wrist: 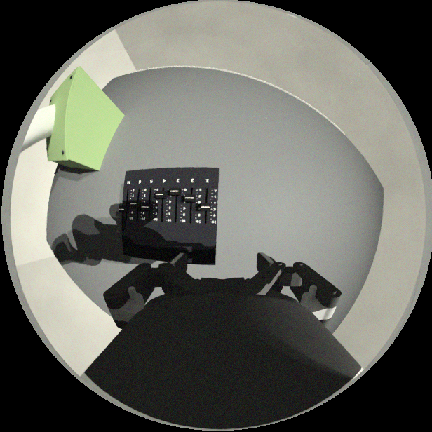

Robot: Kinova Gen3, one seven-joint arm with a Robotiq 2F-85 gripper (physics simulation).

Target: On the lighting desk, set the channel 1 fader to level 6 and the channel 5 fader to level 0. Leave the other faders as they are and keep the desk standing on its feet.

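The black lighting desk [170,235] lies left of centre in the wrist view, its channel labels upside down, with 0 at the label end. The channel 1 fader knob [204,207] is near the middle of its slot, at the right of the row. The channel 5 fader knob [145,206] is also near mid-slot, partly in shadow. Exact levels are too small to read. My gripper [221,261] is open and empty, below the fader row in the view. Its left finger overlaps the desk's lower edge; its right finger is off to the desk's right.
Fader knobs 2 [189,199], 3 [174,192] and 4 [159,194] stand between the two task faders. Fader knob 6 [132,204] and the M knob [121,209] are left of channel 5. A green block-shaped object [87,122] on a white arm is at upper left.
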